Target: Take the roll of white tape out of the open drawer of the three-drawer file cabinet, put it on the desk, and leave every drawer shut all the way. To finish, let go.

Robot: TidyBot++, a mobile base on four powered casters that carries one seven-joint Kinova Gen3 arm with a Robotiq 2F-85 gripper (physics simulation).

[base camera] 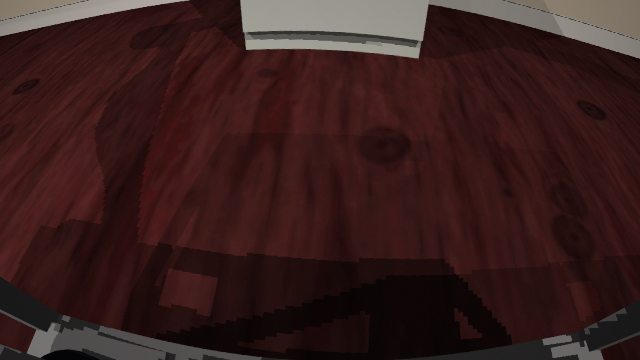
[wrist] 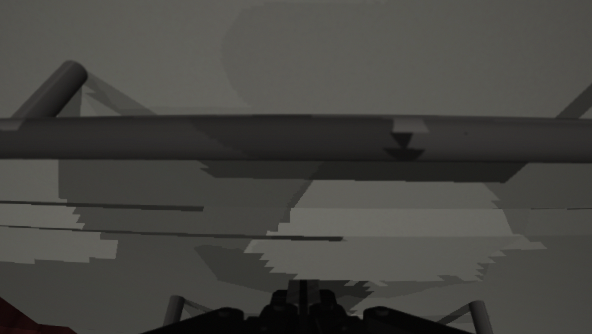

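Observation:
The pale grey file cabinet stands at the top of the base view, where its lower part shows, and its front fills most of the wrist view. A thick grey drawer handle runs across the wrist view. Below it are two thin dark seams, with no open drawer interior visible between them; whether the drawer there is fully flush I cannot tell. My gripper is shut and empty, at the bottom middle of the wrist view, in front of the cabinet's face. The roll of white tape and the desk do not show in either view.
The ends of a lower handle show on both sides of my gripper. Dark red wooden floor lies between the base and the cabinet. White skirting runs along the walls behind. Parts of my base edge the bottom of the base view.

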